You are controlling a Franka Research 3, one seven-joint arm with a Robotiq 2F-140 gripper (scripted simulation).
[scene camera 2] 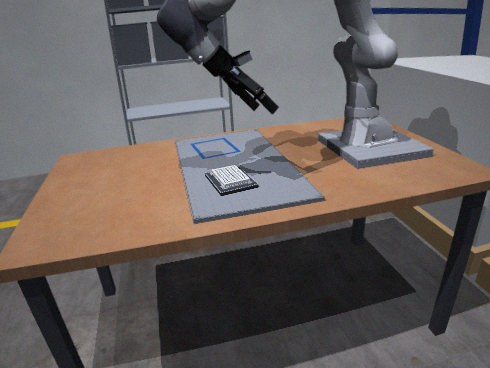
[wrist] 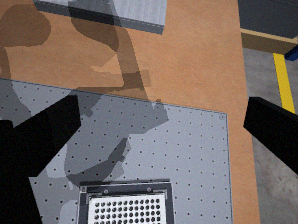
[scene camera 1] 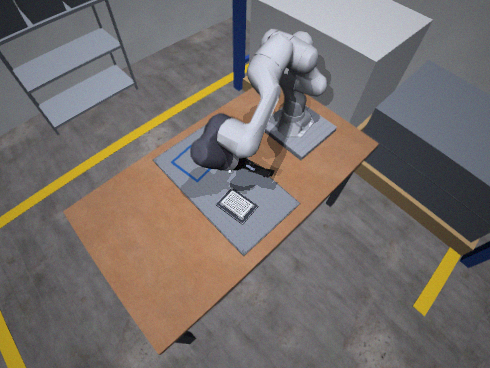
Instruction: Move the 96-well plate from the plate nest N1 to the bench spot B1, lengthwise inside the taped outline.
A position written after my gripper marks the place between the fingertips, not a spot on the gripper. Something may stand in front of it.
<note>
In view: my gripper [scene camera 2: 265, 109].
My gripper shows as well in the wrist view [wrist: 162, 111].
</note>
